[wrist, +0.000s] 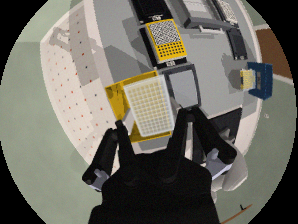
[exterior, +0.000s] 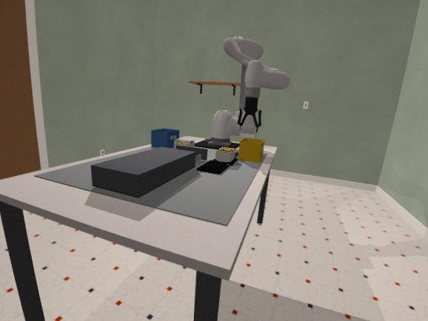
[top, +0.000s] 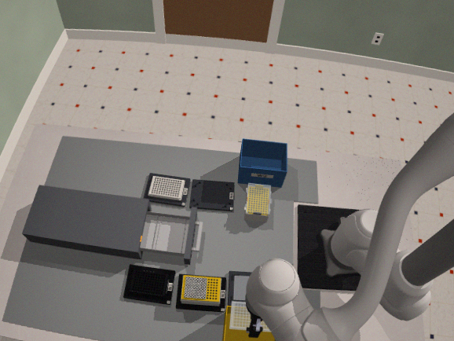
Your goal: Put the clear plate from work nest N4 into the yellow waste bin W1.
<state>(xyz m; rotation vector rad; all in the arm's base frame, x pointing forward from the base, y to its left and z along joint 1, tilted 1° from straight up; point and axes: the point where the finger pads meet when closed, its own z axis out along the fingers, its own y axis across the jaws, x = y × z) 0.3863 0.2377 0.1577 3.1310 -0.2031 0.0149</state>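
Now: the yellow bin W1 13 cm below my hand, 3 cm to the left of it and 1 cm behind it. Also, from my hand: nest (49 cm to the right, 16 cm below, 10 cm ahead); black plate (33 cm ahead, 15 cm below, 14 cm to the right); clear well plate (2 cm below).
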